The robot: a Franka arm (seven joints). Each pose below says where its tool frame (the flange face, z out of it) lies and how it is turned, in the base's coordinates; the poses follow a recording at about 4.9 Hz.
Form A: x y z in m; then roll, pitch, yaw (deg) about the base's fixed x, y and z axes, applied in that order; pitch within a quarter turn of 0, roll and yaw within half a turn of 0.
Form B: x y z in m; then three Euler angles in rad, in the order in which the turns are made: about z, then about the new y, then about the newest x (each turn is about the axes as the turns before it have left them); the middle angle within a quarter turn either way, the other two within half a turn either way. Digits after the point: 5 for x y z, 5 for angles.
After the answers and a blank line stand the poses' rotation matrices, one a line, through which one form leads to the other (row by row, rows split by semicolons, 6 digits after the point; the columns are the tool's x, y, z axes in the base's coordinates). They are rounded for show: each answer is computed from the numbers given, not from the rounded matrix.
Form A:
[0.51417 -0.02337 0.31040 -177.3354 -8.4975 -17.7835]
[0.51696 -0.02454 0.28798 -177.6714 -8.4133 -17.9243]
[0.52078 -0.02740 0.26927 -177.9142 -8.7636 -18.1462]
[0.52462 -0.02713 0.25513 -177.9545 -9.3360 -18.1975]
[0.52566 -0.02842 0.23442 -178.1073 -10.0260 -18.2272]
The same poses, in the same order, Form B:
[0.51417 -0.02337 0.31040 -0.31038 -0.14831 -3.09509]
[0.51696 -0.02454 0.28798 -0.31284 -0.14684 -3.10095]
[0.52078 -0.02740 0.26927 -0.31671 -0.15295 -3.10519]
[0.52462 -0.02713 0.25513 -0.31761 -0.16294 -3.10589]
[0.52566 -0.02842 0.23442 -0.31812 -0.17499 -3.10856]

0.941764 -0.298550 0.154752; -0.302068 -0.953286 -0.000814; 0.147766 -0.045979 -0.987953
0.941225 -0.301850 0.151601; -0.304448 -0.952508 -0.006334; 0.146313 -0.040193 -0.988422
0.939171 -0.305967 0.156020; -0.307807 -0.951362 -0.012833; 0.152358 -0.035971 -0.987671
0.937402 -0.306594 0.165159; -0.308157 -0.951189 -0.016721; 0.162224 -0.035220 -0.986125
0.935319 -0.307154 0.175600; -0.308009 -0.951104 -0.023054; 0.174095 -0.032523 -0.984192

